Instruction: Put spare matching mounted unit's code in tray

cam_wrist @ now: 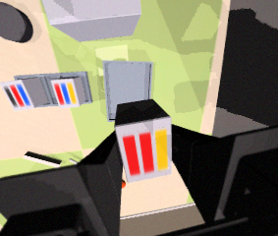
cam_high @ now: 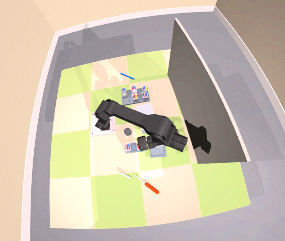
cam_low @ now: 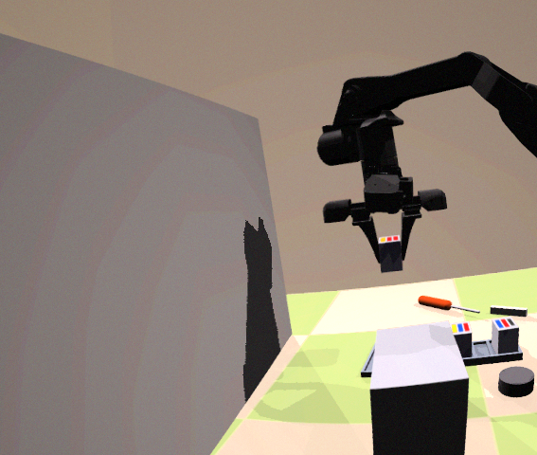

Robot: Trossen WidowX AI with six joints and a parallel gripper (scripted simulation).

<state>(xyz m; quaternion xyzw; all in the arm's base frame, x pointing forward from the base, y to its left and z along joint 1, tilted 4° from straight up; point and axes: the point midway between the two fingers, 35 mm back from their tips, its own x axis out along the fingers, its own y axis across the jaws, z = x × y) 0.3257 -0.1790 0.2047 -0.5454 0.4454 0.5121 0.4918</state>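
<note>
The grey tray lies 160 mm below my gripper tip. Round my gripper tip: grey box: 190 mm to the left, 120 mm below, 50 mm behind; dark spare: 20 mm above; rack: 160 mm below, 140 mm behind, 10 mm to the left.
</note>
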